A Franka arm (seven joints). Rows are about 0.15 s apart.
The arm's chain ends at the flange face. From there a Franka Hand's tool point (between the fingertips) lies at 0.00 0.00 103.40 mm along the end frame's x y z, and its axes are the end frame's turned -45 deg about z.
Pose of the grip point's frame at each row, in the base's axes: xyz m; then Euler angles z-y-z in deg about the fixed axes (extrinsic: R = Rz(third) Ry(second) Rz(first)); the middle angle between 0 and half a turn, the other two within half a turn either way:
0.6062 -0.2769 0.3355 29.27 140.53 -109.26
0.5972 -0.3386 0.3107 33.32 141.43 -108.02
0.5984 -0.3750 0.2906 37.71 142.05 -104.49
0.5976 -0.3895 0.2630 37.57 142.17 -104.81
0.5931 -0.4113 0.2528 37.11 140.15 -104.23
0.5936 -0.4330 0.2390 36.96 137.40 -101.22
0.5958 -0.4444 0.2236 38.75 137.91 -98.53
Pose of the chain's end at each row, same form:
0.6279 -0.2149 0.4153 74.27 140.53 -109.26
0.6171 -0.2773 0.3915 78.32 141.43 -108.02
0.6143 -0.3134 0.3721 82.71 142.05 -104.49
0.6138 -0.3282 0.3447 82.57 142.17 -104.81
0.6094 -0.3471 0.3322 82.11 140.15 -104.23
0.6072 -0.3643 0.3151 81.96 137.40 -101.22
0.6061 -0.3759 0.3003 83.75 137.91 -98.53

